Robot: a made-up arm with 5 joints. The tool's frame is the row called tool.
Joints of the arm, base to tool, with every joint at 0 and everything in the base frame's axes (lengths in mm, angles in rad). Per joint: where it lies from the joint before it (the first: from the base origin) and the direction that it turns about. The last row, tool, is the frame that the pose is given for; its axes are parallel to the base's.
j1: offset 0 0 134.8 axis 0 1 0
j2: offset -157.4 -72.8 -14.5 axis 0 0 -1
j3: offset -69.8 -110.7 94.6 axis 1 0 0
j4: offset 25.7 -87.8 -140.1 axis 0 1 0
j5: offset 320.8 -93.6 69.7 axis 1 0 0
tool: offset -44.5 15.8 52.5
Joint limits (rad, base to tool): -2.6..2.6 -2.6..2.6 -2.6..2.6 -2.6..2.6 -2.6..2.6
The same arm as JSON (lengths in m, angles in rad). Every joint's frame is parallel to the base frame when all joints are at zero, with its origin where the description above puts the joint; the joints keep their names.
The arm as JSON. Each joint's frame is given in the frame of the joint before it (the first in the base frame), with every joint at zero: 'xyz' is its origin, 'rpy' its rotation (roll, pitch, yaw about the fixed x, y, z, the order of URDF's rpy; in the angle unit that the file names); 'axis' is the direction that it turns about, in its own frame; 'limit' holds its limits. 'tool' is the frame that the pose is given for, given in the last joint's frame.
{
  "units": {
    "length": "m",
    "angle": "rad"
  },
  "joints": [
    {
      "name": "j1",
      "type": "revolute",
      "origin": {
        "xyz": [
          0.0,
          0.0,
          0.1348
        ],
        "rpy": [
          0.0,
          0.0,
          0.0
        ]
      },
      "axis": [
        0.0,
        1.0,
        0.0
      ],
      "limit": {
        "lower": -2.6,
        "upper": 2.6
      }
    },
    {
      "name": "j2",
      "type": "revolute",
      "origin": {
        "xyz": [
          -0.1574,
          -0.0728,
          -0.0145
        ],
        "rpy": [
          0.0,
          0.0,
          0.0
        ]
      },
      "axis": [
        0.0,
        0.0,
        -1.0
      ],
      "limit": {
        "lower": -2.6,
        "upper": 2.6
      }
    },
    {
      "name": "j3",
      "type": "revolute",
      "origin": {
        "xyz": [
          -0.0698,
          -0.1107,
          0.0946
        ],
        "rpy": [
          0.0,
          0.0,
          0.0
        ]
      },
      "axis": [
        1.0,
        0.0,
        0.0
      ],
      "limit": {
        "lower": -2.6,
        "upper": 2.6
      }
    },
    {
      "name": "j4",
      "type": "revolute",
      "origin": {
        "xyz": [
          0.0257,
          -0.0878,
          -0.1401
        ],
        "rpy": [
          0.0,
          0.0,
          0.0
        ]
      },
      "axis": [
        0.0,
        1.0,
        0.0
      ],
      "limit": {
        "lower": -2.6,
        "upper": 2.6
      }
    },
    {
      "name": "j5",
      "type": "revolute",
      "origin": {
        "xyz": [
          0.3208,
          -0.0936,
          0.0697
        ],
        "rpy": [
          0.0,
          0.0,
          0.0
        ]
      },
      "axis": [
        1.0,
        0.0,
        0.0
      ],
      "limit": {
        "lower": -2.6,
        "upper": 2.6
      }
    }
  ],
  "tool": {
    "origin": {
      "xyz": [
        -0.0445,
        0.0158,
        0.0525
      ],
      "rpy": [
        0.0,
        0.0,
        0.0
      ]
    }
  }
}

